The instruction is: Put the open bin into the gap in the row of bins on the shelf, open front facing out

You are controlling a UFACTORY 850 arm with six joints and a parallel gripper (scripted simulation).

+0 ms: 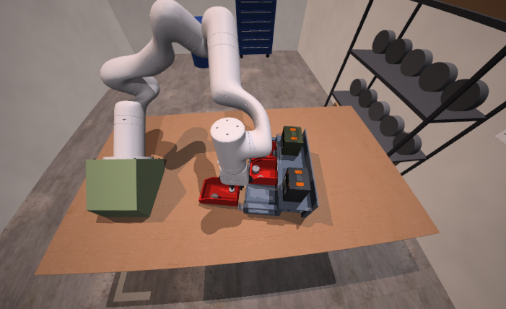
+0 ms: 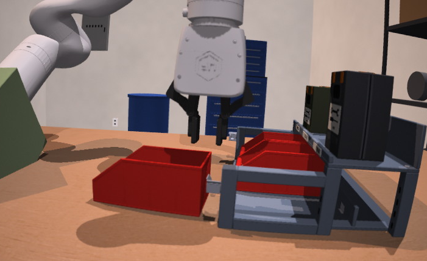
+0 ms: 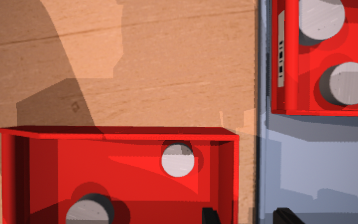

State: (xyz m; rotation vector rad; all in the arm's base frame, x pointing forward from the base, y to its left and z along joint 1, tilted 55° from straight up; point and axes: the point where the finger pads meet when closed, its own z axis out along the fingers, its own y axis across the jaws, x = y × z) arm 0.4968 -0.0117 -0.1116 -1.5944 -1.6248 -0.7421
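Right now my hand is 11 cm past the grey disc, 11 cm above it and 2 cm to the left of it. From my hand the other things lie so: grey shelf (16 cm ahead, 11 cm to the left, 5 cm below).
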